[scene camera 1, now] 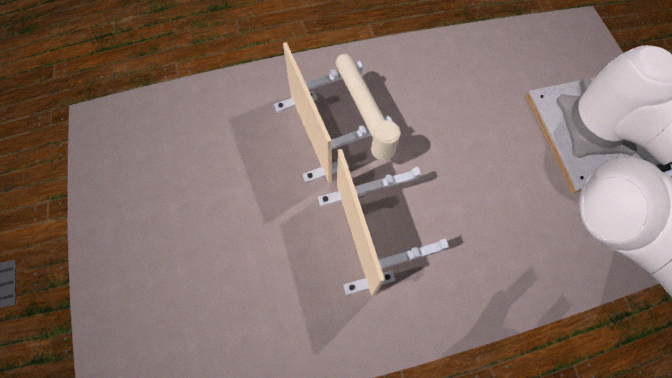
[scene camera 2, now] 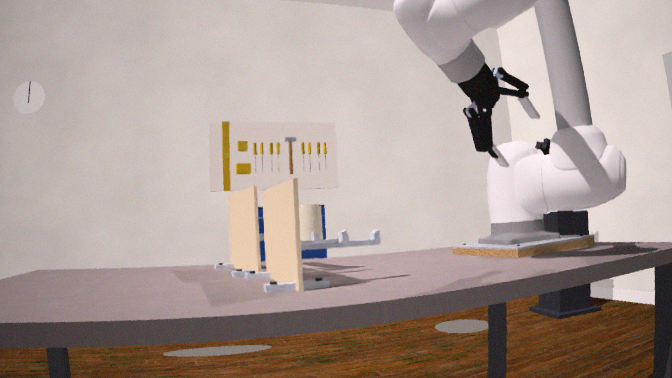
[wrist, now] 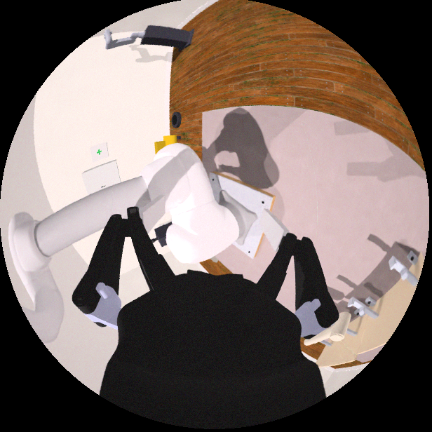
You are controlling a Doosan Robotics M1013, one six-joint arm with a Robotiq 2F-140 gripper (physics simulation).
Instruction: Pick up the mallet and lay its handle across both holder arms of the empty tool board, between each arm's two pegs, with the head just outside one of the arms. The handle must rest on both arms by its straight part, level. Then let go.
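Places are measured from the arm's base along level axes (x left, y back, z up), in metres.
Pixels of known places: gripper, fingertip midpoint: [scene camera 2: 520, 141]; arm's base at its link origin: [scene camera 1: 595, 125] [scene camera 2: 518, 241].
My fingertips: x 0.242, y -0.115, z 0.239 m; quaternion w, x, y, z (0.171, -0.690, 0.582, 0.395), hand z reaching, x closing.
For each thing: its middle in the pictures, then the offset to it from my fingertips. Level surfaces: height alone.
- pale wooden mallet at the middle of its body: [scene camera 1: 364, 100] [scene camera 2: 293, 224] dy -0.500, dx -0.279, dz -0.155 m
- far tool board at the middle of its body: [scene camera 1: 331, 106] [scene camera 2: 263, 230] dy -0.576, dx -0.274, dz -0.166 m
- empty tool board at the middle of its body: [scene camera 2: 307, 233] [scene camera 1: 383, 219] dy -0.484, dx -0.003, dz -0.174 m
- table at its surface level: dz -0.266 m
The pale wooden mallet [scene camera 1: 362, 95] [scene camera 2: 311, 222] [wrist: 338, 329] lies with its handle across both arms of the far tool board [scene camera 1: 307, 112] [scene camera 2: 243, 230], between their pegs. Its head is just outside the arm nearer the other board. The empty tool board [scene camera 1: 359, 230] [scene camera 2: 281, 235] stands beside it, and its two arms [scene camera 1: 400, 179] [scene camera 1: 429, 250] hold nothing. My gripper [scene camera 2: 517, 135] [wrist: 213, 210] is open and empty, high above the table near the robot's base, well away from the mallet. In the second scene view the near board hides part of the mallet.
The robot's base plate [scene camera 1: 560, 145] [scene camera 2: 520, 248] [wrist: 257, 220] is at the right of the table [scene camera 1: 175, 250] [scene camera 2: 150, 305]. The two boards stand close together, with their arms pointing toward the base side. Wooden feet do not show; grey metal feet [scene camera 1: 352, 286] are under the panels.
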